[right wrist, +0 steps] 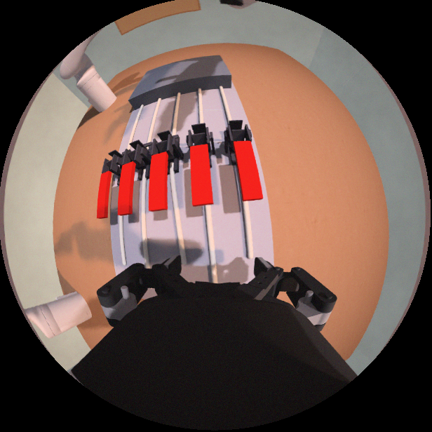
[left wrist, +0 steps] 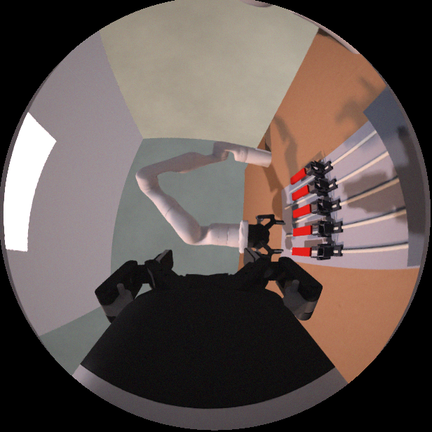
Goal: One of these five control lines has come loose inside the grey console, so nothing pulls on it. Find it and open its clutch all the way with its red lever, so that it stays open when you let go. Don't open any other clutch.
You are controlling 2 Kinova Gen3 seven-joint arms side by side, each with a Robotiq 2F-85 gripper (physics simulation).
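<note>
The grey console [right wrist: 175,75] [left wrist: 390,110] stands at the far end of a pale board, and several pale lines run from it through black clutches. Each clutch has a red lever; in the right wrist view these are the far left lever [right wrist: 104,195], the second [right wrist: 126,189], the middle one [right wrist: 159,182], the fourth [right wrist: 201,175] and the far right lever [right wrist: 248,171]. All levers lie along their lines in like poses. My right gripper [right wrist: 217,265] [left wrist: 283,236] is open and empty, short of the levers' free ends. My left gripper [left wrist: 207,257] is open and empty, away from the board.
The pale board [right wrist: 260,235] [left wrist: 370,262] lies on the orange-brown table [right wrist: 320,200] [left wrist: 360,310]. The right arm [left wrist: 170,215] reaches towards the board in the left wrist view. Pale arm parts [right wrist: 97,90] show at the left of the right wrist view.
</note>
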